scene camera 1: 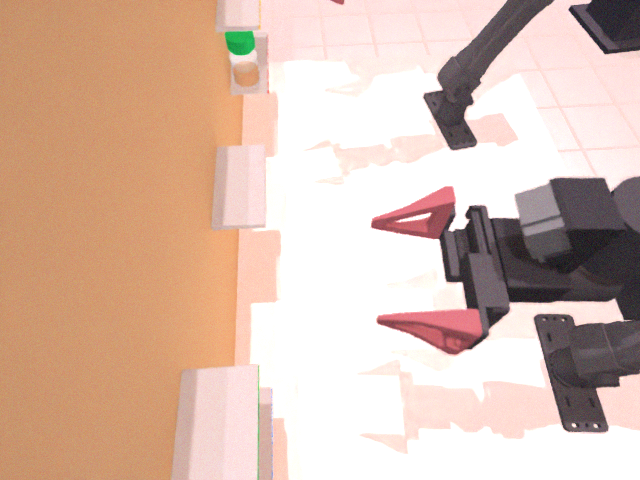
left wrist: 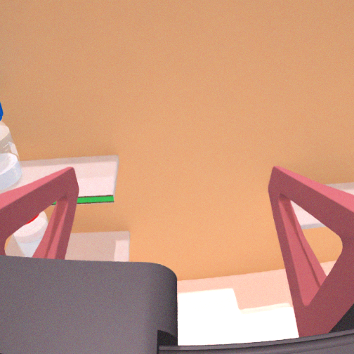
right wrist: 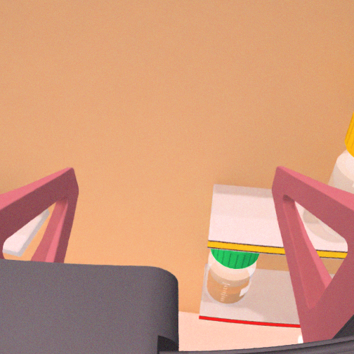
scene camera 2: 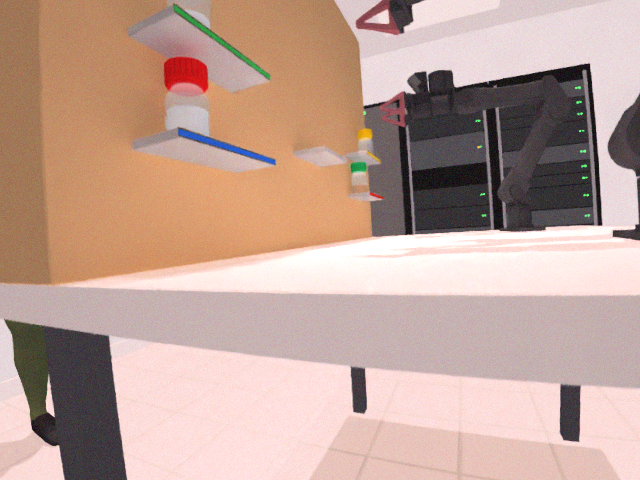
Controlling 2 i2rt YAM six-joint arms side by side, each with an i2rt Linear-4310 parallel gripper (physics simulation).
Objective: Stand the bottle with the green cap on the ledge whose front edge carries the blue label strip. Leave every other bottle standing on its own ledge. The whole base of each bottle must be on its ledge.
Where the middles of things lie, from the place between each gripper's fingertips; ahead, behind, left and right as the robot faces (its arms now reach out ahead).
Right now the green-strip ledge (left wrist: pixel 96 175) is 17 cm ahead of my left hand, 14 cm to the left of it and 11 cm below it. From my left hand the other things lie so: blue-strip ledge (scene camera 2: pixel 169 144): 25 cm below, 17 cm ahead, 14 cm to the left; then plain ledge (scene camera 1: pixel 239 200): 26 cm to the right, 18 cm below, 13 cm ahead; then green-capped bottle (scene camera 1: pixel 243 58): 59 cm to the right, 19 cm below, 10 cm ahead.
The green-capped bottle is 10 cm ahead of my right hand, 6 cm to the right of it and 19 cm below it. From my right hand the other things lie so: yellow-strip ledge (right wrist: pixel 240 214) (9 cm ahead, 13 cm to the right, 11 cm below); then plain ledge (13 cm ahead, 27 cm to the left, 18 cm below); then red-strip ledge (right wrist: pixel 270 298) (9 cm ahead, 13 cm to the right, 25 cm below).
